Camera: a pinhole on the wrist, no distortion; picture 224 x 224 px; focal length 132.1 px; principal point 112.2 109.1 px. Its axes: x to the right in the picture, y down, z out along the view. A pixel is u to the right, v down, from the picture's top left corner.
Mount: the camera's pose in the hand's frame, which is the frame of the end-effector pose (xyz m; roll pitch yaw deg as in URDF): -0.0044 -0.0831 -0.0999 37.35 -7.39 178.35
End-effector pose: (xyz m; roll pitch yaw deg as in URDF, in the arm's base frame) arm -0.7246 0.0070 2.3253 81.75 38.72 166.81
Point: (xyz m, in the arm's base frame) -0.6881 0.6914 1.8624
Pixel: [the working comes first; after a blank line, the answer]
In the camera's frame: -0.2997 0.6948 0.4403

outside the picture
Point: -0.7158 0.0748 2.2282
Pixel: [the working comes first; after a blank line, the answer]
In the camera's frame: -0.0496 0.0962 0.1338

63.2 204.1
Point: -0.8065 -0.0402 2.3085
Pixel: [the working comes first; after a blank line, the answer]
In the camera's frame: -0.0595 -0.0693 0.1136

43.1 28.5
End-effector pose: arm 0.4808 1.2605 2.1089 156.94 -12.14 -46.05
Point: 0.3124 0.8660 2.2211
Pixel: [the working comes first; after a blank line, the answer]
In the camera's frame: -0.1522 -0.2566 0.4567

68.2 34.9
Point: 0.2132 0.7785 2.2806
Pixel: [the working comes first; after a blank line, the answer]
In the camera's frame: -0.1552 -0.3734 0.5426

74.4 18.2
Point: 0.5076 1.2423 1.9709
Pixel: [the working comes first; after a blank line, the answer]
In the camera's frame: 0.0236 0.1201 0.1931

128.3 191.3
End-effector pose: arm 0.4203 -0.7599 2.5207 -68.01 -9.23 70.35
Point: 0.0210 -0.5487 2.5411
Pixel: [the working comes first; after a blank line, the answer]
In the camera's frame: 0.0027 0.1233 0.5627

112.8 138.0
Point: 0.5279 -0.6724 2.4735
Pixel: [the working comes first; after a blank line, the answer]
In the camera's frame: -0.1084 -0.0818 0.0911

outside the picture
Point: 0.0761 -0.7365 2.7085
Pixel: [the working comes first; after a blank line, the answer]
In the camera's frame: 0.1202 0.2701 0.3867

153.3 201.4
